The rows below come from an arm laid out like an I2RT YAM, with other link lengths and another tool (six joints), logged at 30 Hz.
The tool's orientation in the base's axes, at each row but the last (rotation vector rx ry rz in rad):
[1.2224, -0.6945, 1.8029]
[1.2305, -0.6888, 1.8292]
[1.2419, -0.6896, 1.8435]
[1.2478, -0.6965, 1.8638]
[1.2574, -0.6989, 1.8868]
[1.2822, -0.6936, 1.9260]
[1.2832, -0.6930, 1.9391]
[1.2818, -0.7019, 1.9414]
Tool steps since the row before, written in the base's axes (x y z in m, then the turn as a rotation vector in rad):
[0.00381, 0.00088, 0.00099, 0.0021, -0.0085, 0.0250]
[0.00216, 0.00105, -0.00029, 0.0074, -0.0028, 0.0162]
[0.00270, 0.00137, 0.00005, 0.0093, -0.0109, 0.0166]
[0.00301, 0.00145, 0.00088, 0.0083, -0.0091, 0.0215]
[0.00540, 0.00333, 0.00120, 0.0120, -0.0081, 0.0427]
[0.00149, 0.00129, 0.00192, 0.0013, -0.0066, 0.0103]
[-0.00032, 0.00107, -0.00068, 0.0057, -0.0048, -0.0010]
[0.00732, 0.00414, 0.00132, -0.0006, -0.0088, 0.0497]
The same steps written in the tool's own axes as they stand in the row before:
[0.00051, -0.00373, 0.00145, 0.0200, 0.0026, 0.0171]
[-0.00036, -0.00239, 0.00011, 0.0126, -0.0049, 0.0119]
[-0.00009, -0.00301, 0.00029, 0.0101, -0.0021, 0.0193]
[0.00058, -0.00333, 0.00072, 0.0154, -0.0024, 0.0192]
[0.00079, -0.00637, 0.00068, 0.0345, -0.0067, 0.0282]
[0.00175, -0.00206, 0.00055, 0.0075, 0.0025, 0.0094]
[-0.00027, -0.00037, -0.00123, -0.0037, -0.0015, 0.0064]
[0.00031, -0.00839, 0.00142, 0.0441, 0.0028, 0.0244]

